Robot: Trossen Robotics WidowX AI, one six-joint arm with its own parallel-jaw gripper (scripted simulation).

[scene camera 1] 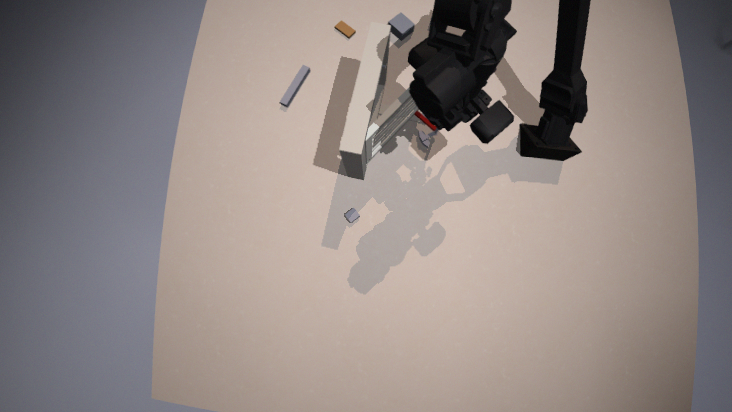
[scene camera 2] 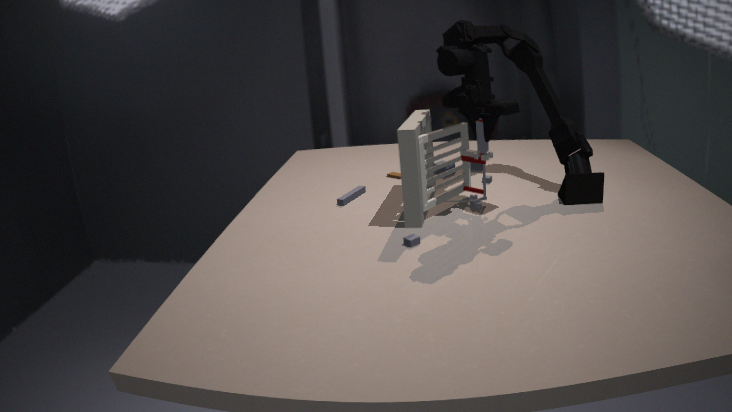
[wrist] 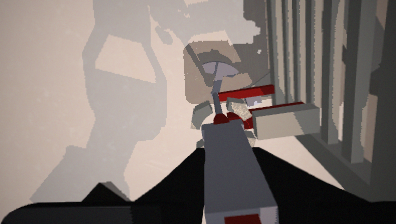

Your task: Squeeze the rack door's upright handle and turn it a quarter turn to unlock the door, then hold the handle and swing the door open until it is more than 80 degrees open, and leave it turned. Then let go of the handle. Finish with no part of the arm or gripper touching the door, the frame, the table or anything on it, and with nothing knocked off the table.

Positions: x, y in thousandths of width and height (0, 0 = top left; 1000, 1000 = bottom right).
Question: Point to a slatted door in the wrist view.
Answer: At 744, 185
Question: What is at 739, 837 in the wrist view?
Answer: My gripper.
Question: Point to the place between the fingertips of my gripper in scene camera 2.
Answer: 659, 343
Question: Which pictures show my gripper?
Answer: Scene camera 1, scene camera 2 and the wrist view: all of them.
